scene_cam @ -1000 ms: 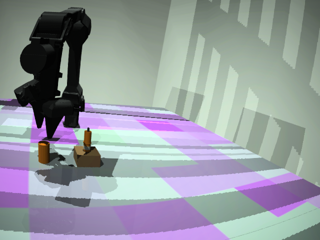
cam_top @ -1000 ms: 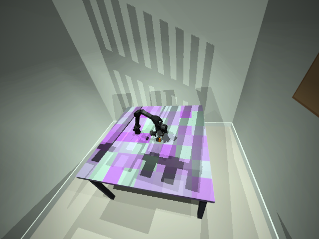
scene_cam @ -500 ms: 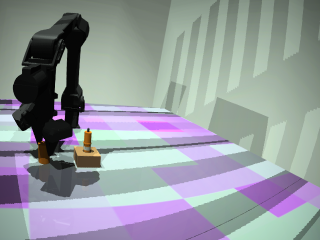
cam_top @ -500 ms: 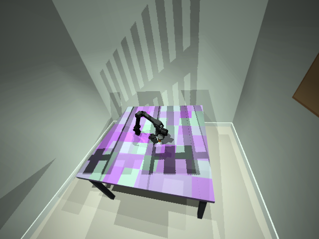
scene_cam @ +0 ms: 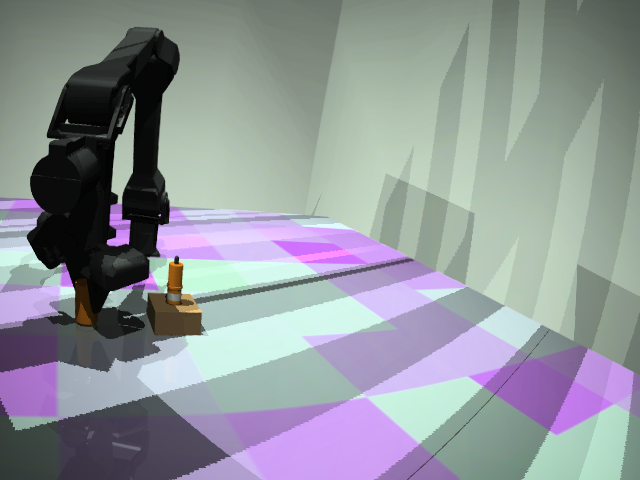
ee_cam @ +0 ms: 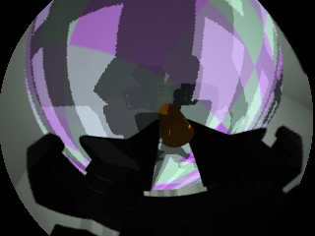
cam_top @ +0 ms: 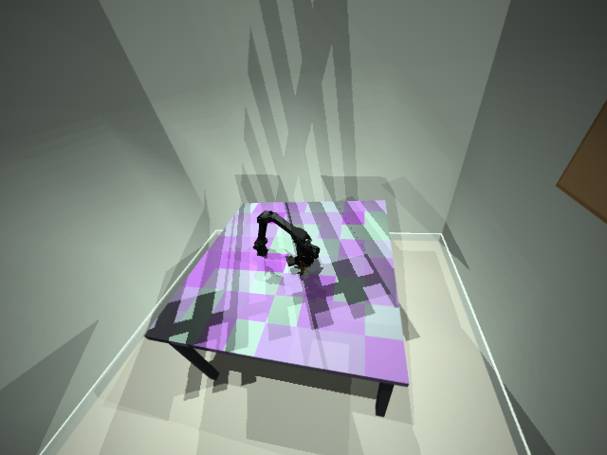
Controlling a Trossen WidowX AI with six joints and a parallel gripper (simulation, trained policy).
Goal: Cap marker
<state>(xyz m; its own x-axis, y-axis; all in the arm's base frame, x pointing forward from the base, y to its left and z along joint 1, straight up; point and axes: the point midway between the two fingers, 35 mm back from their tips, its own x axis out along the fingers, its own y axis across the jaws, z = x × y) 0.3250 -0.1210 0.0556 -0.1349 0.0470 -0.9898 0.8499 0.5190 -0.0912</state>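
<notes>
Now: the tan holder block 11 cm to the left of my gripper tip and 1 cm below it. Also, from my gripper tip: orange cap (1 cm above).
</notes>
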